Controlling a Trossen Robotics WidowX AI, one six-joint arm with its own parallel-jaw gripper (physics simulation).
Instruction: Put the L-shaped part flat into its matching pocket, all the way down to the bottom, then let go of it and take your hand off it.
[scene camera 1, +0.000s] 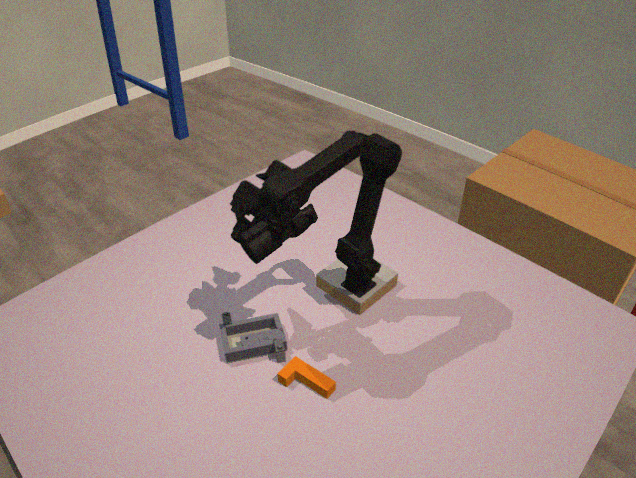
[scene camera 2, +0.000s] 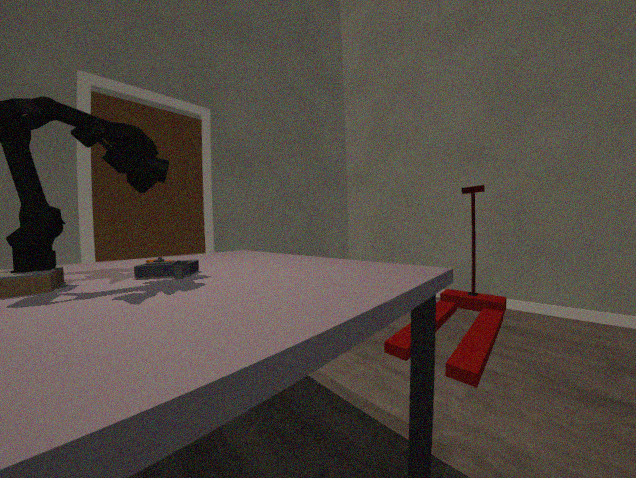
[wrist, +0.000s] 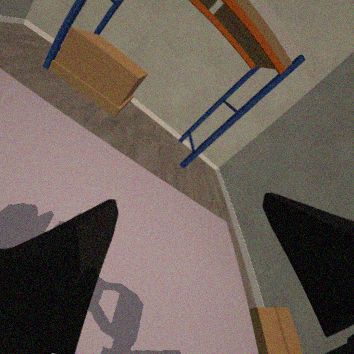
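Pixels of known places: gripper, fingertip midpoint: (scene camera 2: 110, 153) (wrist: 191, 203); arm's base, origin of the base link: (scene camera 1: 358, 284) (scene camera 2: 34, 270).
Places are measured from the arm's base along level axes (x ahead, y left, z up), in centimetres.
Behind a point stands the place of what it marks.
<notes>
The orange L-shaped part (scene camera 1: 310, 375) {x 27.0, y 10.4, z -1.2 cm} (scene camera 2: 152, 261) {x 25.9, y 10.5, z -1.4 cm} lies flat on the table, outside the grey pocket block (scene camera 1: 255, 353) {x 30.8, y -3.3, z -2.6 cm} (scene camera 2: 154, 270) {x 24.4, y -10.0, z -2.0 cm} and close to its corner that has a small knob. The block sits flat and has a walled recess with a pale patch on its floor; the pocket's exact outline is hard to make out. My gripper (scene camera 1: 245, 219) (scene camera 2: 154, 177) (wrist: 191, 203) {x 16.3, y -20.1, z 25.1 cm} is open and empty, high above the table and the block, tilted outward. The part and the block do not show in the wrist view.
The arm's base plate (scene camera 1: 335, 287) {x 4.5, y -3.6, z -0.3 cm} (scene camera 2: 30, 283) {x 1.5, y -10.3, z -1.8 cm} stands on the pink table (scene camera 1: 154, 411) {x 55.8, y -7.1, z -4.2 cm} (scene camera 2: 287, 298) {x 39.1, y -51.3, z -4.2 cm} (wrist: 165, 260) {x -5.2, y -33.1, z -4.2 cm} behind the block. Shadows of the arm fall across the block and near the part. Cardboard boxes (scene camera 1: 544, 205) (wrist: 97, 70), blue rack legs (scene camera 1: 172, 77) and a red pallet jack (scene camera 2: 475, 344) stand off the table.
</notes>
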